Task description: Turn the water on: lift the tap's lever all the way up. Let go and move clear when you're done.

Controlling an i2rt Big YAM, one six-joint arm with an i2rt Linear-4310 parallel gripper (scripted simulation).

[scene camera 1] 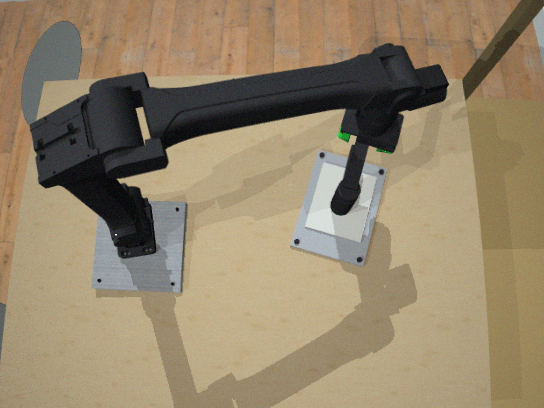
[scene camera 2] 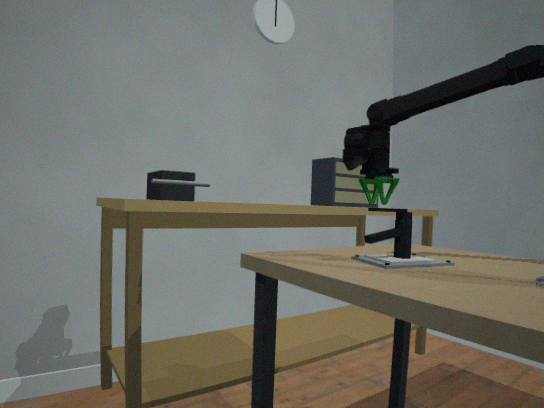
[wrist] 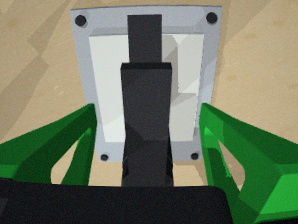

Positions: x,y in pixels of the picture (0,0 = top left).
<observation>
my gripper: scene camera 1 363,143; scene camera 2; wrist
same spot on my gripper: (scene camera 2: 371,176) = (wrist: 75,192)
</observation>
